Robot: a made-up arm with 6 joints.
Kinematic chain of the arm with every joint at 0, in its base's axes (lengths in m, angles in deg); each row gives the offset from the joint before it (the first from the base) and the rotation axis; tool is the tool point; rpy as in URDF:
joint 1: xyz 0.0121 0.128 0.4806 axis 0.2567 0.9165 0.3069
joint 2: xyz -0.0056 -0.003 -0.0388 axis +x
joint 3: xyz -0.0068 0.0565 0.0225 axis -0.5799 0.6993 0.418
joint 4: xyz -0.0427 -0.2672 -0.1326 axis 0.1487 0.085 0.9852
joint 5: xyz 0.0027 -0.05 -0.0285 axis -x
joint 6: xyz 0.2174 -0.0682 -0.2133 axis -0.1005 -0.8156 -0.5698
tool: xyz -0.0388 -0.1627 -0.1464 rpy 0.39 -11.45 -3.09
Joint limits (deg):
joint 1: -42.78..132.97
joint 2: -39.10..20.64
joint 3: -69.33..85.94
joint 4: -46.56..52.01
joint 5: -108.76..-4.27
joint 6: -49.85..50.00
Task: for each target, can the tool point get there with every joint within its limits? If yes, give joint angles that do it. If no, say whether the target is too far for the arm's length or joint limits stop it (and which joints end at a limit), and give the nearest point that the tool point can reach.
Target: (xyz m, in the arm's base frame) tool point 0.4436 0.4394 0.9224
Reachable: no: joint limits stop it (at a limit: joint 1, joint 2, joint 3, joint 6) | nearest point 0.3805 0.3046 0.6576 | short by 0.304 m
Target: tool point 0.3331 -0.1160 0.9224
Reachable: no: joint limits stop it (at a limit: joint 1, joint 2, joint 3, joint 6) | nearest point 0.2877 -0.1218 0.7797 | short by 0.150 m
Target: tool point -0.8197 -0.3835 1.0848
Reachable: no: too far | nearest point -0.6528 -0.2021 0.7910 | short by 0.383 m
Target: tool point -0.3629 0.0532 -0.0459
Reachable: yes | joints 76.20 -17.99 -29.71 -12.69 -45.30 -12.34
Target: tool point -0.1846 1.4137 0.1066
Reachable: no: too far | nearest point -0.1376 0.6284 0.2294 | short by 0.796 m
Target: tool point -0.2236 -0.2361 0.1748
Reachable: yes | joints 73.14 -11.58 66.02 -28.11 -75.19 15.28
